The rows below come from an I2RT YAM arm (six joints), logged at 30 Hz.
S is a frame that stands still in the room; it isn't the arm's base.
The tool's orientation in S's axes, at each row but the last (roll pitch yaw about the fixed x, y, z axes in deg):
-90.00, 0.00, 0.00
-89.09, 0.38, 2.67
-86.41, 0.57, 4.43
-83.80, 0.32, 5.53
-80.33, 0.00, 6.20
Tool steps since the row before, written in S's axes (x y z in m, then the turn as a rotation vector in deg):
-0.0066, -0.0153, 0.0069, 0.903, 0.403, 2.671
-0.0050, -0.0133, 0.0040, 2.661, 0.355, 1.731
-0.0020, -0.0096, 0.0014, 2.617, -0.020, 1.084
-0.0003, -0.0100, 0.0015, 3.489, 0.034, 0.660
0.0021, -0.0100, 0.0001, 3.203, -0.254, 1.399
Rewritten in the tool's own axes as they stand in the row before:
-0.0066, -0.0069, -0.0153, 0.903, -2.671, 0.403
-0.0056, -0.0042, -0.0130, 2.663, -1.745, 0.258
-0.0027, -0.0020, -0.0093, 2.597, -1.122, -0.152
-0.0013, -0.0026, -0.0097, 3.472, -0.708, -0.227
0.0010, -0.0018, -0.0100, 3.157, -1.480, -0.355

